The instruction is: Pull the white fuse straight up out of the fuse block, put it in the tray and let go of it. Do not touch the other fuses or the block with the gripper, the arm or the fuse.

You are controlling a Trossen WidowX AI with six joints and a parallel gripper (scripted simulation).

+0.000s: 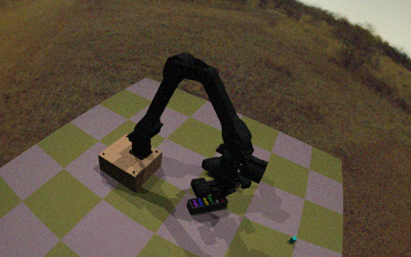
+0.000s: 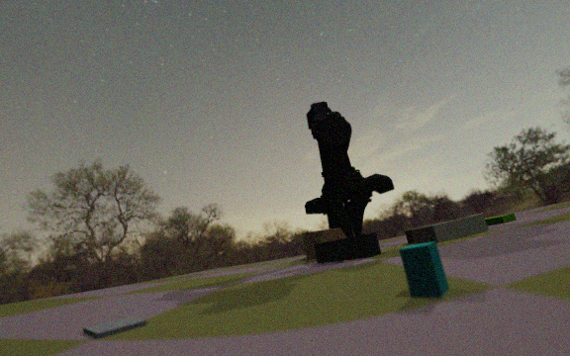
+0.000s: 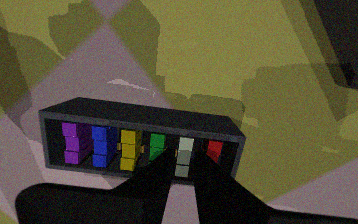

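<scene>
Right now my gripper tip is 10 mm above the white fuse. Round my gripper tip: red fuse: 10 mm ahead, 10 mm to the left, 10 mm below; then teal block: 310 mm ahead, 10 mm to the left, 20 mm below; then green fuse: 10 mm behind, 20 mm to the right, 10 mm below.
</scene>
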